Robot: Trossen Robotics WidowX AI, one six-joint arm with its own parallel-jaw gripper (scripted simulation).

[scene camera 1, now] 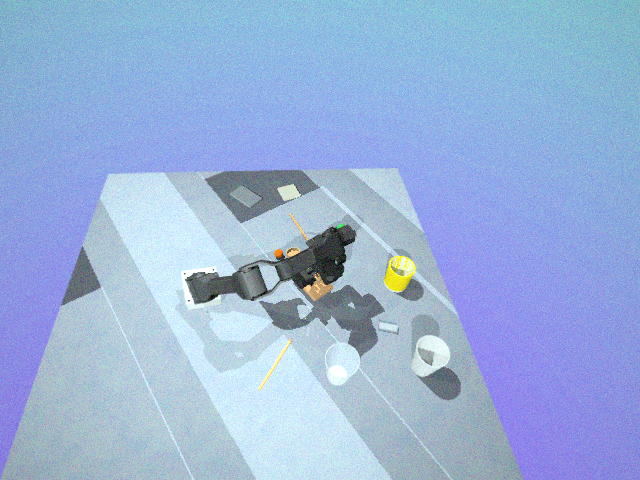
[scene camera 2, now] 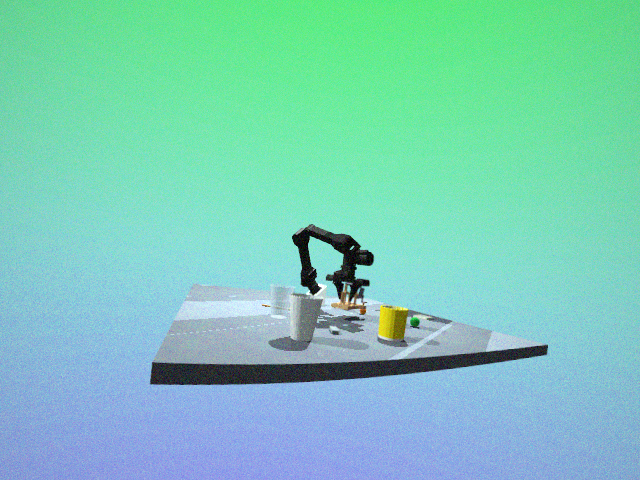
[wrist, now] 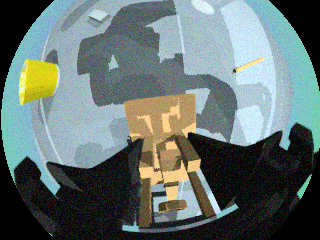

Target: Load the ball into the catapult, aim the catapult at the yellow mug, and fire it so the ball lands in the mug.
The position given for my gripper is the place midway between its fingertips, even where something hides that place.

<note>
I see my gripper (scene camera 1: 316, 281), a wooden catapult (wrist: 163, 122), a yellow mug (scene camera 2: 392, 325), a clear cup (scene camera 1: 342, 360) and a white cup (scene camera 2: 304, 309).
The yellow mug also shows in scene camera 1 (scene camera 1: 401, 269) and in the wrist view (wrist: 40, 80). The white cup is seen too in scene camera 1 (scene camera 1: 431, 353). My gripper shows as well in scene camera 2 (scene camera 2: 344, 300) and in the wrist view (wrist: 165, 139). The wrist view misses the white cup: it is out of frame.
</note>
